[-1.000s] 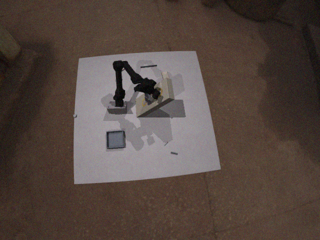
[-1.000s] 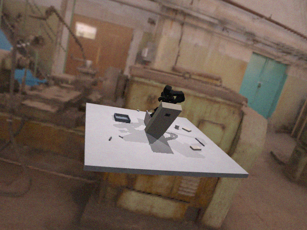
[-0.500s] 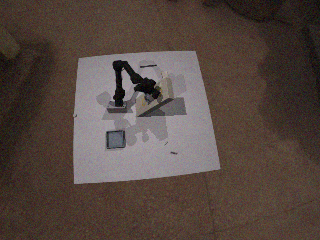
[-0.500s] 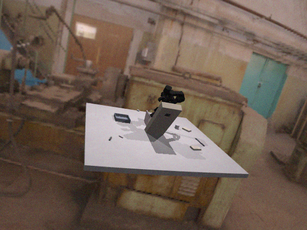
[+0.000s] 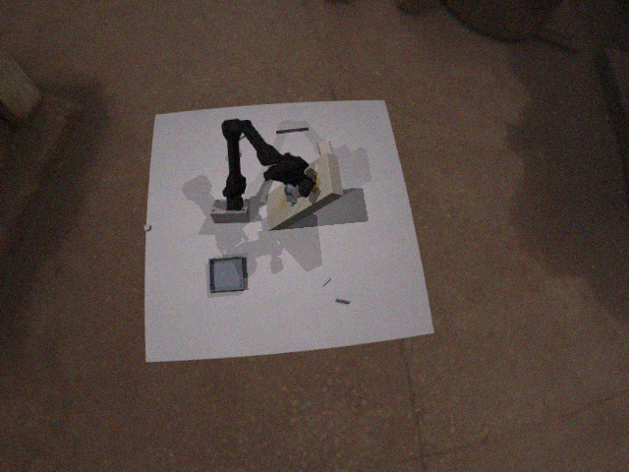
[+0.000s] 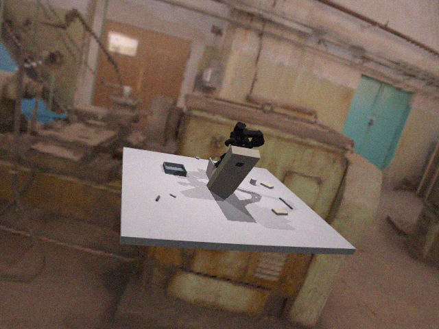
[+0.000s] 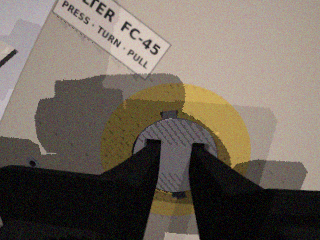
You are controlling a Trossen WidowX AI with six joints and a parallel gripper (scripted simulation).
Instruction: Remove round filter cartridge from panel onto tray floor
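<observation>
Now: the filter cartridge 1 cm below my gripper tip and 1 cm ahead of it. Also, from my gripper tip: grey tray (37 cm behind, 34 cm to the right, 27 cm below).
</observation>
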